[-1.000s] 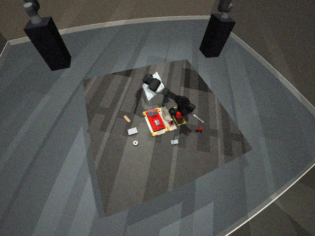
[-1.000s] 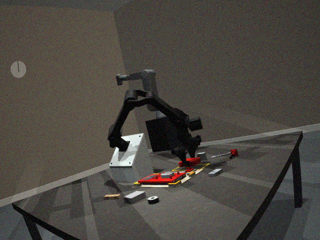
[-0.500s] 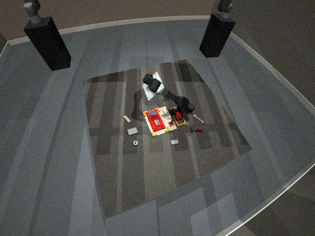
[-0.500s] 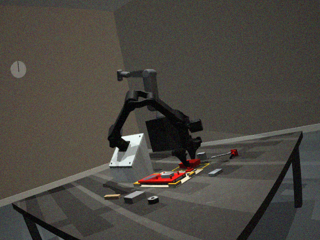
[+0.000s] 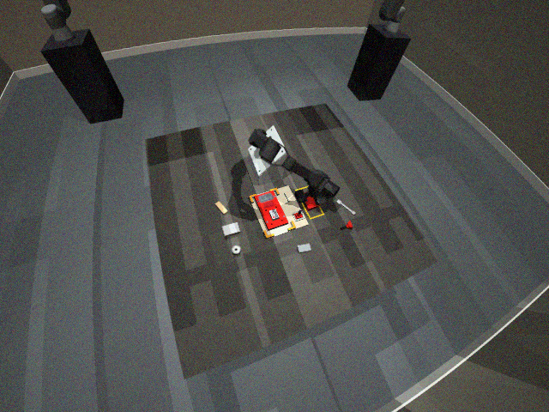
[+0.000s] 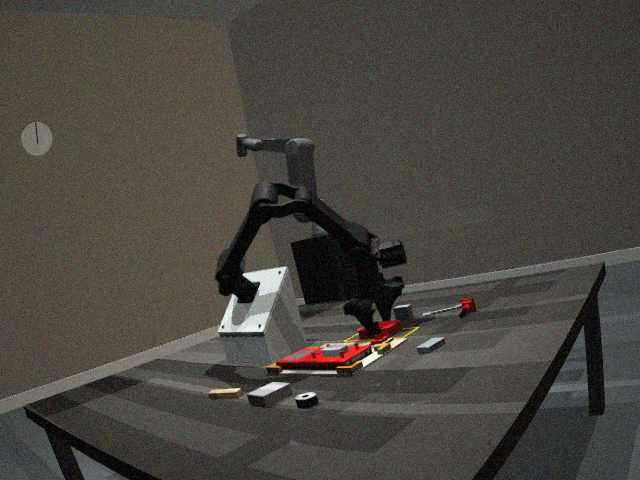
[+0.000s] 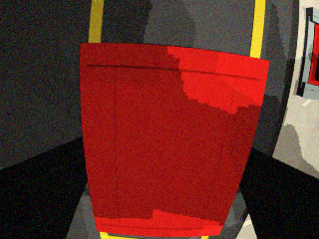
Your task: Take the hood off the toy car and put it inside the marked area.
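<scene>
Now: gripper tip 10 mm below the red hood. Round my gripper tip: tan block (80 mm behind, 450 mm to the right); grey block (20 mm behind, 130 mm to the left, 10 mm above); grey screwdriver-like tool (80 mm ahead, 180 mm to the left, 10 mm below).
</scene>
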